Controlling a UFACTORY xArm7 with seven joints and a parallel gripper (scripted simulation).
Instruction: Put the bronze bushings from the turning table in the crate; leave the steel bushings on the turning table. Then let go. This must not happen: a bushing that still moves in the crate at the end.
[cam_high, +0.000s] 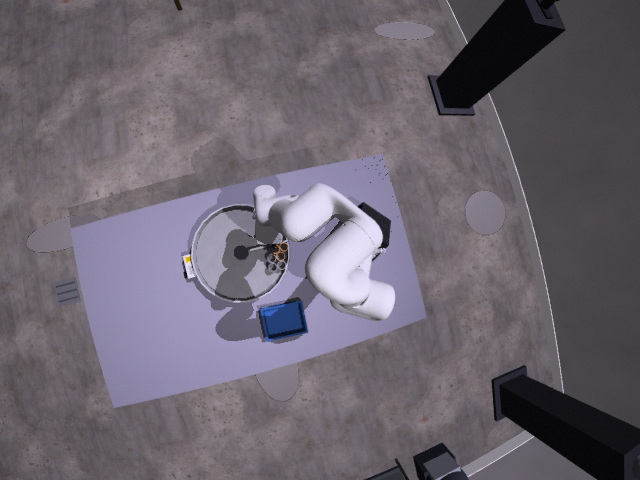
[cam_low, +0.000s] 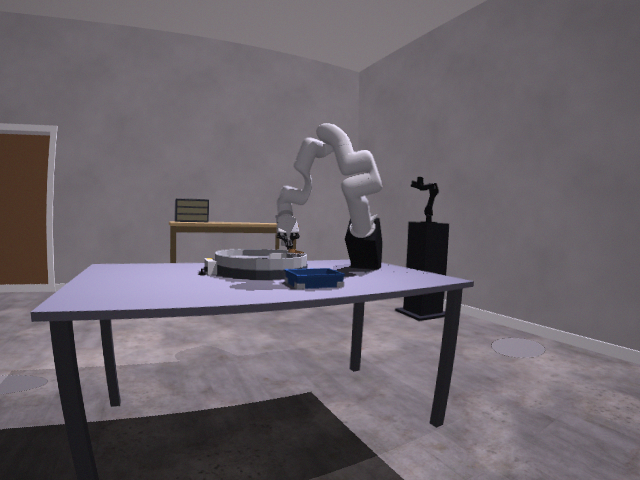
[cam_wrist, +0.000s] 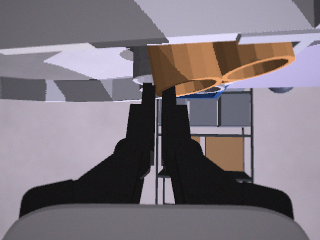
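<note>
Now: the blue crate 320 mm to the left of my hand and 100 mm below it. Round my hand: round grey turning table (130 mm ahead, 70 mm below).
</note>
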